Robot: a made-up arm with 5 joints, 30 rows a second.
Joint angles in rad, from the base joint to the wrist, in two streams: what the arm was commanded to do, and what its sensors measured. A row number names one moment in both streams.
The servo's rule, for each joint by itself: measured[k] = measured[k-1] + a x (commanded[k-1-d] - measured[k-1]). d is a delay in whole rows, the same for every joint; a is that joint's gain. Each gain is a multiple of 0.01, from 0.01 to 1. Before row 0 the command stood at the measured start. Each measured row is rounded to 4 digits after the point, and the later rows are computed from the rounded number. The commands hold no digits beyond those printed.
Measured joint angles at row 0: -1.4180 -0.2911 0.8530 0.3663 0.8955
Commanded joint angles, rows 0 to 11: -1.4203 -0.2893 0.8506 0.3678 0.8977; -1.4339 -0.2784 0.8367 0.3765 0.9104; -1.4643 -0.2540 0.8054 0.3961 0.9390; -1.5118 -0.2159 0.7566 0.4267 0.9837; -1.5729 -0.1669 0.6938 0.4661 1.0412; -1.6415 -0.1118 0.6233 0.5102 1.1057; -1.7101 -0.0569 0.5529 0.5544 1.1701; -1.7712 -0.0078 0.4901 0.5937 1.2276; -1.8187 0.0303 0.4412 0.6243 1.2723; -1.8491 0.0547 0.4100 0.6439 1.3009; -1.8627 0.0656 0.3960 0.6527 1.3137; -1.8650 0.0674 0.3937 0.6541 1.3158
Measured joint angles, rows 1 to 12: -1.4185 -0.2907 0.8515 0.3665 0.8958; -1.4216 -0.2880 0.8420 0.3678 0.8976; -1.4301 -0.2805 0.8186 0.3715 0.9026; -1.4464 -0.2663 0.7789 0.3787 0.9123; -1.4717 -0.2444 0.7244 0.3901 0.9278; -1.5057 -0.2152 0.6597 0.4057 0.9491; -1.5466 -0.1804 0.5913 0.4250 0.9756; -1.5915 -0.1424 0.5265 0.4469 1.0058; -1.6369 -0.1044 0.4719 0.4700 1.0378; -1.6793 -0.0694 0.4323 0.4926 1.0694; -1.7160 -0.0397 0.4091 0.5134 1.0987; -1.7458 -0.0161 0.3992 0.5317 1.1248
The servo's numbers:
d 0
a 0.20 0.22 0.64 0.13 0.12

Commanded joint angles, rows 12 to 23: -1.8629 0.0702 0.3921 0.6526 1.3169; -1.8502 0.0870 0.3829 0.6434 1.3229; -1.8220 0.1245 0.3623 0.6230 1.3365; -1.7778 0.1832 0.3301 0.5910 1.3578; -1.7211 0.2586 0.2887 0.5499 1.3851; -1.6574 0.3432 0.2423 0.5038 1.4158; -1.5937 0.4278 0.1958 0.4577 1.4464; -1.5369 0.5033 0.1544 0.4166 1.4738; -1.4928 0.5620 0.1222 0.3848 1.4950; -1.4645 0.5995 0.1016 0.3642 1.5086; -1.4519 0.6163 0.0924 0.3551 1.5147; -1.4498 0.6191 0.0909 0.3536 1.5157
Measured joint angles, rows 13 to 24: -1.7692 0.0029 0.3947 0.5474 1.1479; -1.7854 0.0214 0.3871 0.5599 1.1689; -1.7927 0.0441 0.3712 0.5681 1.1890; -1.7897 0.0747 0.3449 0.5711 1.2093; -1.7760 0.1152 0.3089 0.5683 1.2304; -1.7523 0.1654 0.2663 0.5599 1.2526; -1.7206 0.2231 0.2212 0.5466 1.2759; -1.6839 0.2847 0.1784 0.5297 1.2996; -1.6457 0.3457 0.1424 0.5109 1.3230; -1.6095 0.4015 0.1163 0.4918 1.3453; -1.5780 0.4488 0.1010 0.4740 1.3656; -1.5524 0.4863 0.0945 0.4583 1.3836
